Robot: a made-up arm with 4 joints.
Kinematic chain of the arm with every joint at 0, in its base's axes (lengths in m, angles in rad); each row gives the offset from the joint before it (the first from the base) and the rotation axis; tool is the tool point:
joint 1: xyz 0 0 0.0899 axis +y
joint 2: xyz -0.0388 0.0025 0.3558 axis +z
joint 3: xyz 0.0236 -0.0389 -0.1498 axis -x
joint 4: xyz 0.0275 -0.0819 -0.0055 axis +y
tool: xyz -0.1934 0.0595 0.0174
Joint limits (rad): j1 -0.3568..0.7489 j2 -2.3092..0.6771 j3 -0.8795..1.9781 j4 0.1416..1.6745
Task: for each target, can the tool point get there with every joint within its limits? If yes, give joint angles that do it. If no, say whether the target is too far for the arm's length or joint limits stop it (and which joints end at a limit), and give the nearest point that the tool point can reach.
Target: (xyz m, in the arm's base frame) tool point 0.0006 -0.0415 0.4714
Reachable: yes | joints 0.3298 -0.5020 -0.1131 0.9175
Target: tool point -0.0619 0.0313 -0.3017
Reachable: no: joint limits stop it (at a limit: joint 1, joint 3) | nearest point 0.1962 0.0207 0.1167 | short by 0.492 m
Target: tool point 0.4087 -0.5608 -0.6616
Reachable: no: too far | nearest point 0.1770 -0.0889 0.1347 | short by 0.954 m
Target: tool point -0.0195 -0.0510 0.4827
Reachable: yes | joints -0.0998 0.3528 -0.0485 1.4054
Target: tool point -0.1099 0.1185 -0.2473
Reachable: no: joint limits stop it (at a limit: joint 1, joint 2, joint 3) | nearest point -0.1721 0.1073 0.1909 | short by 0.443 m
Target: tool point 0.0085 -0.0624 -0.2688
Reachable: no: joint limits stop it (at a limit: joint 1, joint 3, joint 4) | nearest point 0.1942 -0.0337 0.1186 | short by 0.431 m
